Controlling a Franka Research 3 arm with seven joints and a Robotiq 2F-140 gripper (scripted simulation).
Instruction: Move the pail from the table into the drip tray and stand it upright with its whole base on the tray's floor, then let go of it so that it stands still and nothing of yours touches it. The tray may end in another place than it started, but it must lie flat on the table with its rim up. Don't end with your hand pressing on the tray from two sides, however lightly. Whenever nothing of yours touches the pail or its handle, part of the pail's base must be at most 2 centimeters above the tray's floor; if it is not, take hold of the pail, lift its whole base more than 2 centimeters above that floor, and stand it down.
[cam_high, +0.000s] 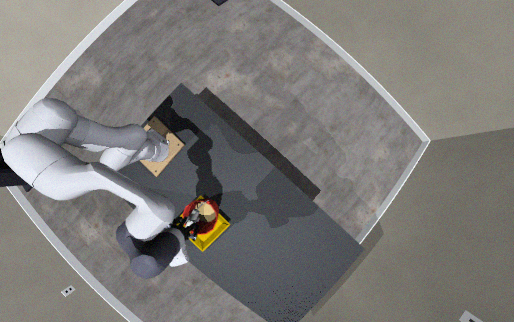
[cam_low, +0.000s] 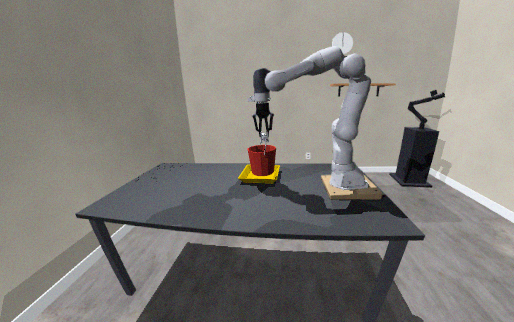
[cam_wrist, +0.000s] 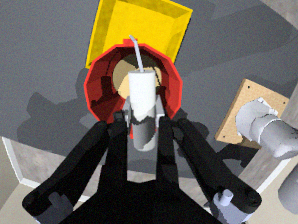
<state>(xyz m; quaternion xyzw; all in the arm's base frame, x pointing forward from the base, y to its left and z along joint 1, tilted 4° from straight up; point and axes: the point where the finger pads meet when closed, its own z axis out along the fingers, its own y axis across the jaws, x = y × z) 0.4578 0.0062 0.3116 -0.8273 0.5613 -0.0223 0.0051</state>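
Right now my hand is 10 mm short of the red pail and 90 mm above it. Also, from my hand: yellow drip tray: 60 mm ahead, 100 mm to the right, 300 mm below; pail wire handle: 10 mm ahead, 30 mm below.
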